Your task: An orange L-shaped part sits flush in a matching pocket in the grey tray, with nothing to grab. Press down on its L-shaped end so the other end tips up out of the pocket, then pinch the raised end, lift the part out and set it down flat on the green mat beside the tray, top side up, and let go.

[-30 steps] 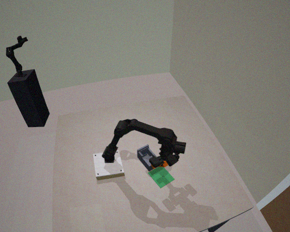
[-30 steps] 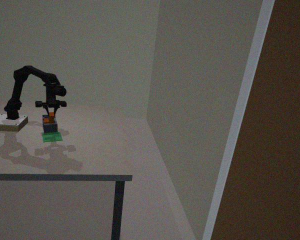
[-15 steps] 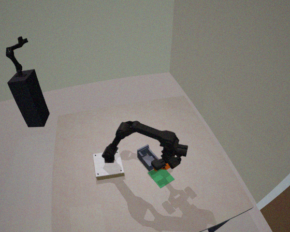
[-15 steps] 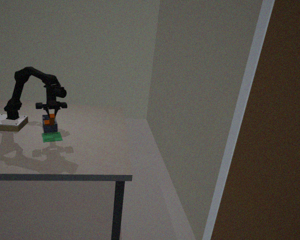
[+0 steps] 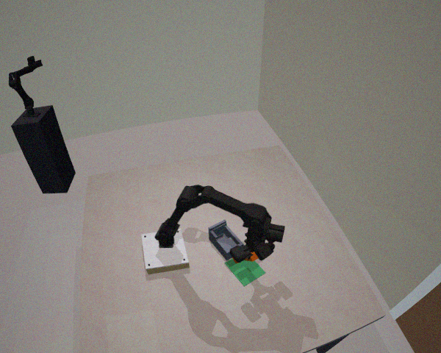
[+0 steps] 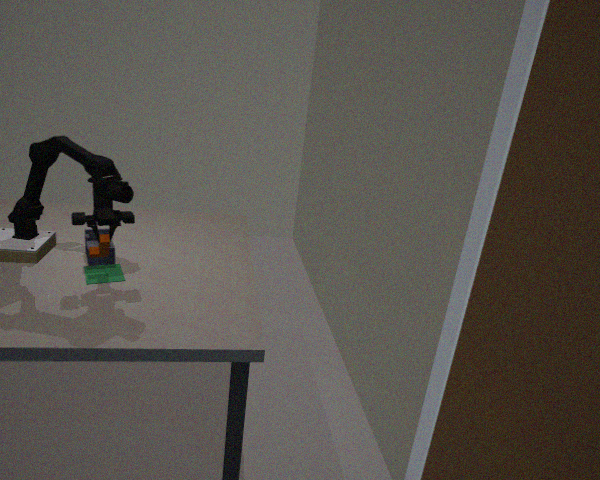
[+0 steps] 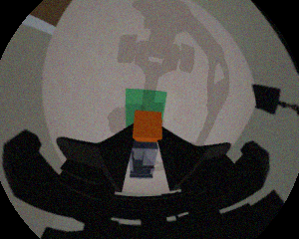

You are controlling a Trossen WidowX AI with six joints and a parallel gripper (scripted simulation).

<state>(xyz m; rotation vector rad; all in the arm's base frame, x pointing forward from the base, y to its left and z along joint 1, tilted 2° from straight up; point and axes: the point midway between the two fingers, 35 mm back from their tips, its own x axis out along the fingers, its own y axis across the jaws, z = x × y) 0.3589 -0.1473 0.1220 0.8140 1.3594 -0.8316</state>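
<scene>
The green mat is 14 cm below my gripper tip, 2 cm to the left of it and 1 cm behind it. Also, from my gripper tip: orange L-shaped part 3 cm below, 3 cm behind, 2 cm to the left.
</scene>
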